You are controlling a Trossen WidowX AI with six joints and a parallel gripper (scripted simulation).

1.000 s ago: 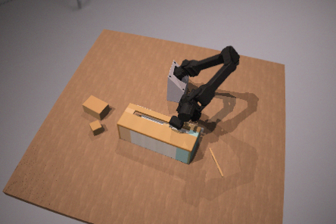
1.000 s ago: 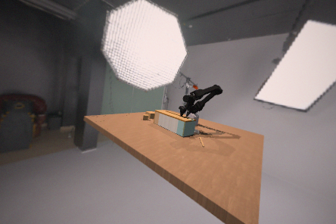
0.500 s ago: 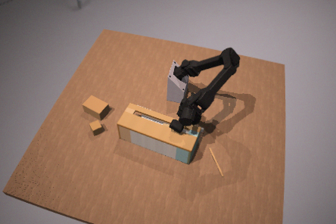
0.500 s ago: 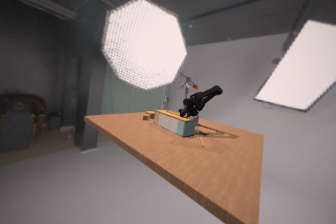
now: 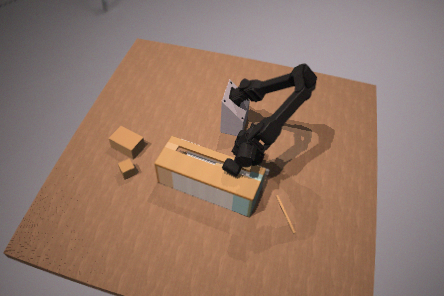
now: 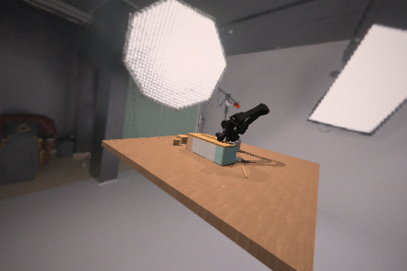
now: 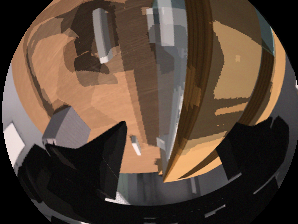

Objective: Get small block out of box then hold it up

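Now: gripper tip 2 cm short of the box, 6 cm to the left of it and 3 cm above it. From my gripper tip the other things lie so: thin stick (13 cm ahead, 24 cm to the left, 8 cm below).
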